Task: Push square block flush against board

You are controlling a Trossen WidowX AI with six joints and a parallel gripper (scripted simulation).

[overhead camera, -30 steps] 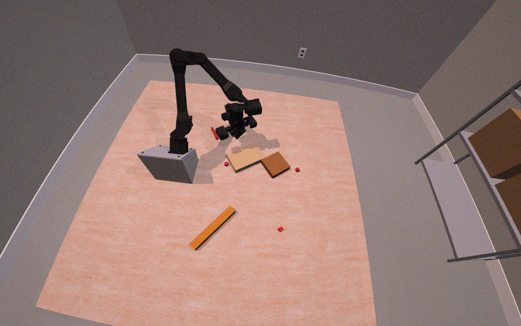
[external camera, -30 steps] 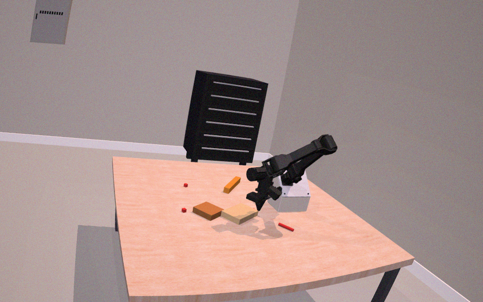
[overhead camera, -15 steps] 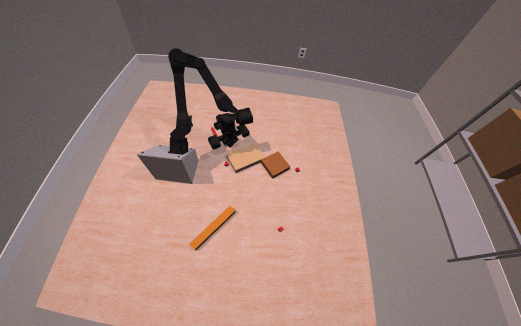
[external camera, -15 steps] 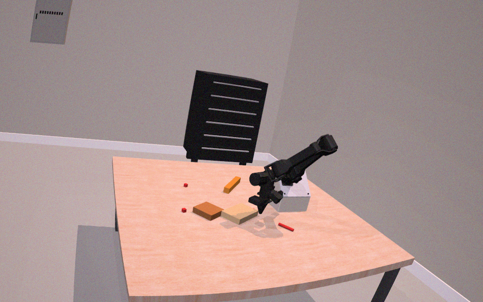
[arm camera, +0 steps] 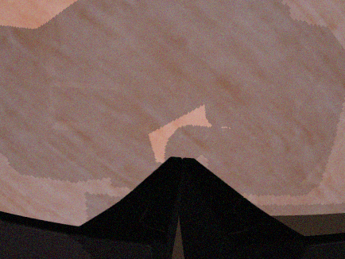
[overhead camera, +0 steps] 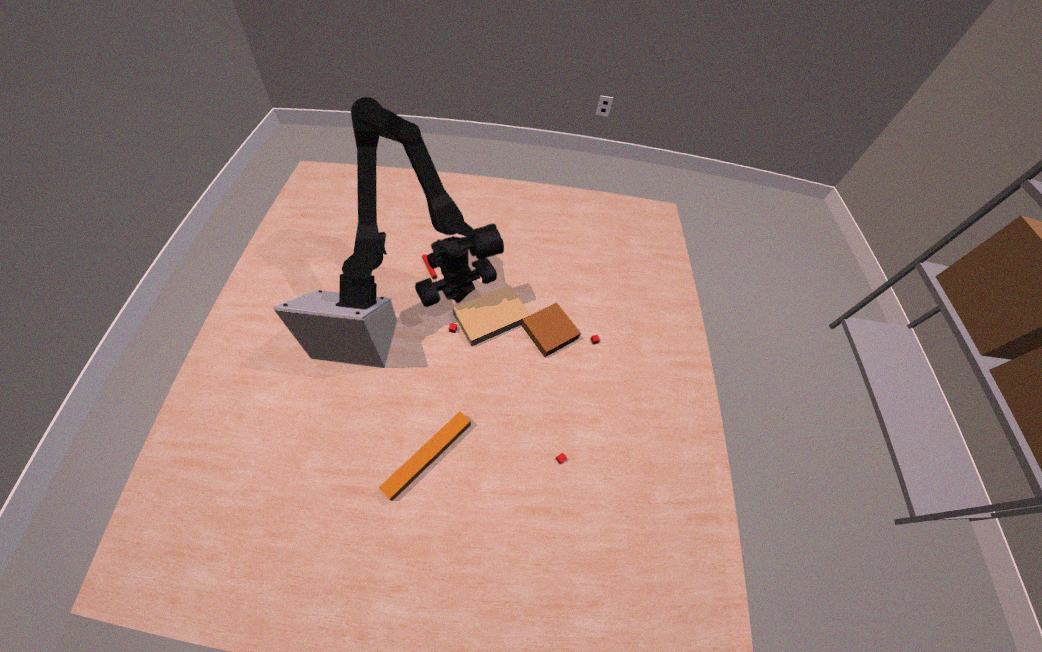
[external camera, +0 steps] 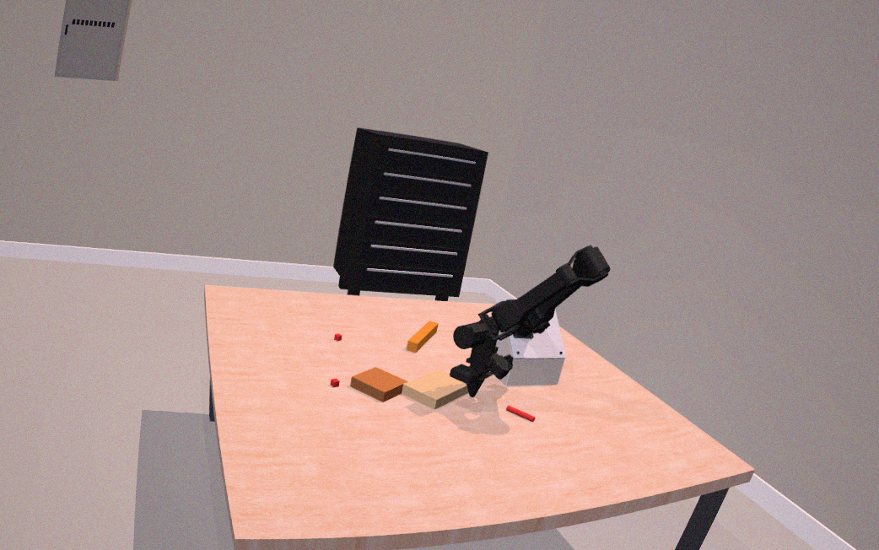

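Now: gripper tip 90 mm short of the light tan board, 30 mm to the left of it and 10 mm below it. From my gripper tip the other things lie so: long orange bar (390 mm to the right, 10 mm above); then red stick (100 mm behind, 100 mm to the left); then brown square block (240 mm ahead, 50 mm to the right, 10 mm above).
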